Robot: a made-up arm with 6 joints. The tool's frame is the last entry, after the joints. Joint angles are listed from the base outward.
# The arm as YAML. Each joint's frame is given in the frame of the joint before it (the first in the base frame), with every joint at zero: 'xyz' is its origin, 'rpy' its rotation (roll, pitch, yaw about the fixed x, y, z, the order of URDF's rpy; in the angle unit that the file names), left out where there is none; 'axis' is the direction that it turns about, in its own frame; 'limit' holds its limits. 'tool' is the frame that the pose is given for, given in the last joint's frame.
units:
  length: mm
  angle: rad
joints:
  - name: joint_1
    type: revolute
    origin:
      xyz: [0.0, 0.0, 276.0]
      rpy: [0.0, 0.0, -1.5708]
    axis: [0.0, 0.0, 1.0]
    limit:
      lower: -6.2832
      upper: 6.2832
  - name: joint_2
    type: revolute
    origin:
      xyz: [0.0, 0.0, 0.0]
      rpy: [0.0, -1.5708, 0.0]
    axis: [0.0, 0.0, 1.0]
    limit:
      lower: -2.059
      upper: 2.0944
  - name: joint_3
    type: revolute
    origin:
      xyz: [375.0, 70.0, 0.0]
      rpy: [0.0, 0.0, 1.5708]
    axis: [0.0, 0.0, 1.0]
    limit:
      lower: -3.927
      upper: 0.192
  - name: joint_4
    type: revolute
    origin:
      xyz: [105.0, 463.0, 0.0]
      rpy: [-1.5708, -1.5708, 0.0]
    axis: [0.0, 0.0, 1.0]
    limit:
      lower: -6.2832
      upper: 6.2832
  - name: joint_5
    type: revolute
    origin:
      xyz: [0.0, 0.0, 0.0]
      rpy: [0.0, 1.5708, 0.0]
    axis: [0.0, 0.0, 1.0]
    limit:
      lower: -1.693
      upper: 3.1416
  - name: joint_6
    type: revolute
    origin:
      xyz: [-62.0, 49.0, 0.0]
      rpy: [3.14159, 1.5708, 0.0]
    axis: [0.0, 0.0, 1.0]
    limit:
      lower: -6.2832
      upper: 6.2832
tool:
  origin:
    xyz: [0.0, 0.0, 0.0]
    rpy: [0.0, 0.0, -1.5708]
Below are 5 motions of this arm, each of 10 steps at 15 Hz.
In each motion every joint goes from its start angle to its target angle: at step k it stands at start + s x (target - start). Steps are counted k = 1, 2, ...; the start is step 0. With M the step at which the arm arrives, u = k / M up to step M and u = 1 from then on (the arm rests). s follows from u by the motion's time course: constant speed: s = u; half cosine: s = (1 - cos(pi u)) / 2; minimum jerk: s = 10 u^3 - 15 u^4 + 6 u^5.
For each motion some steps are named. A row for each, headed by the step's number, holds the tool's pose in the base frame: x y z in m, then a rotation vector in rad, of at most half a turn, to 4 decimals.
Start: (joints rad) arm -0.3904 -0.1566 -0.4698 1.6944 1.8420 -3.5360
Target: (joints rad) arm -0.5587 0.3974 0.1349 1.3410 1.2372 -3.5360
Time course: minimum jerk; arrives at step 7
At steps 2, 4, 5, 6, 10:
2: 0.3587 -0.0817 0.2558 -0.9740 -1.5769 -2.2315
4: 0.1891 -0.0389 0.1043 -1.4647 -1.3285 -1.6123
5: 0.0983 -0.0031 0.0850 -1.5394 -1.1961 -1.3321
6: 0.0504 0.0187 0.0883 -1.5458 -1.1235 -1.1901
10: 0.0415 0.0229 0.0900 -1.5445 -1.1096 -1.1640

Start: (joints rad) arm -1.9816 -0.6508 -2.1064 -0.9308 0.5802 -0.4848
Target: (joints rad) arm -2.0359 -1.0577 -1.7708 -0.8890 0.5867 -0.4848
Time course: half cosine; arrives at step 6
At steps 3, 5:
3: 0.0702 0.1374 1.1215 0.5310 -0.6538 -0.3274
5: 0.1024 0.1946 1.0777 0.4993 -0.6545 -0.3253

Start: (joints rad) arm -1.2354 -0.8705 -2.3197 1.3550 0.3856 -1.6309
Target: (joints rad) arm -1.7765 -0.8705 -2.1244 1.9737 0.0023 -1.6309
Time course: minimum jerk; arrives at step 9
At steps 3, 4, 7, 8, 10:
3: -0.1050 0.3383 1.1072 0.2102 0.2693 1.6314
4: -0.0728 0.3238 1.1086 0.1897 0.1832 1.6560
7: -0.0009 0.2640 1.1048 0.1005 -0.0985 1.7015
8: 0.0059 0.2553 1.1035 0.0856 -0.1361 1.7043
10: 0.0070 0.2537 1.1032 0.0829 -0.1428 1.7047

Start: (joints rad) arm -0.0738 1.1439 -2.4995 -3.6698 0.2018 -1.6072
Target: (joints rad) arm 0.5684 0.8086 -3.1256 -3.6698 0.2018 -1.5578
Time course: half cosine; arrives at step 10
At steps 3, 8, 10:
3: 0.8974 0.0346 0.4581 -1.4837 0.6699 -1.5889
8: 0.6243 0.3263 0.8577 -0.8136 0.1203 -1.4574
10: 0.5667 0.3407 0.9011 -0.7143 0.0708 -1.4173

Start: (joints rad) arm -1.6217 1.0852 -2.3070 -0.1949 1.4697 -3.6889
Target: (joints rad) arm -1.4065 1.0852 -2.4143 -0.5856 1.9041 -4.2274
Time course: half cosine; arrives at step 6
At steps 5, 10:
5: 0.0883 -0.8471 0.3092 -0.4621 -2.3537 -0.4071
10: 0.0982 -0.8447 0.3136 -0.4116 -2.3312 -0.4263

